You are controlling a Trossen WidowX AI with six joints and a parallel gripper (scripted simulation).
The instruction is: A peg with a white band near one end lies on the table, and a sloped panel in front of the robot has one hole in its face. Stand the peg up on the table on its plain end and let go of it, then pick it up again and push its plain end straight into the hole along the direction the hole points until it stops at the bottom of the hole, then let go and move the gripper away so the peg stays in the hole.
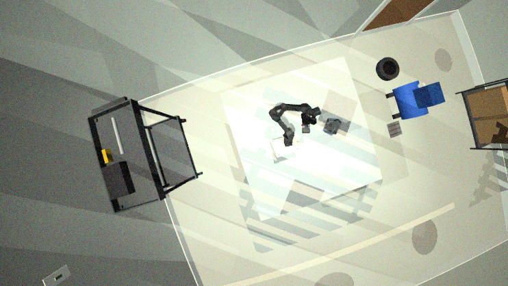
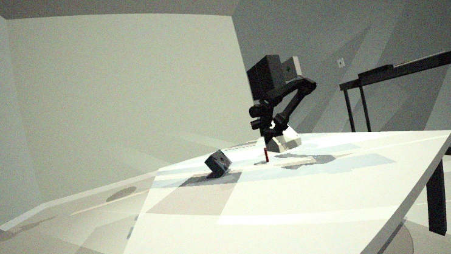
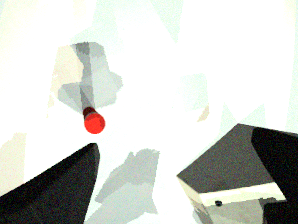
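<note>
My gripper tip is 20 mm short of the red peg, 30 mm to the right of it and 60 mm above it. Also, from my gripper tip: sloped panel: 280 mm ahead, 30 mm to the right, 60 mm below.
</note>
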